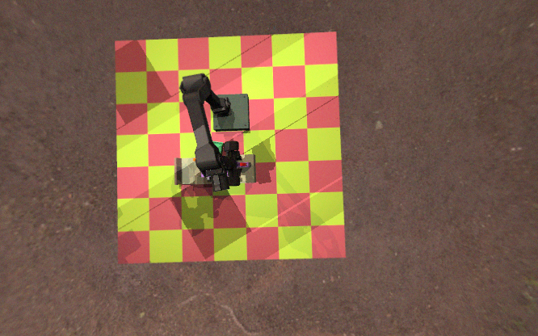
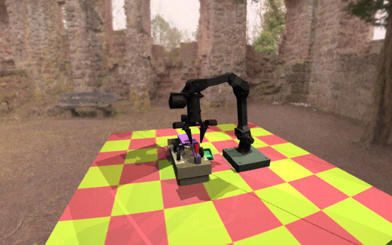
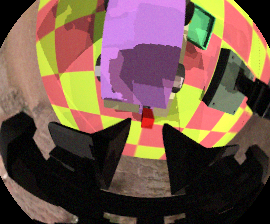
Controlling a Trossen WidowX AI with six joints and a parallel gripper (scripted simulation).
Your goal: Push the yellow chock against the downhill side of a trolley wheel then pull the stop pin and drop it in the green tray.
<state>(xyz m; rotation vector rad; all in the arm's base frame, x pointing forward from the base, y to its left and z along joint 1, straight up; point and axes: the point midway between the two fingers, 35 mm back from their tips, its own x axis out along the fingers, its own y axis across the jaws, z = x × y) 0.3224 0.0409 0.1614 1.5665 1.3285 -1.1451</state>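
The red-headed stop pin lies 1 cm to the left of my gripper tip and 4 cm below it. Also, from my gripper tip: trolley (11 cm to the right, 6 cm below); green tray (14 cm behind, 17 cm to the right, 18 cm below); yellow chock (7 cm behind, 21 cm to the right, 9 cm below).
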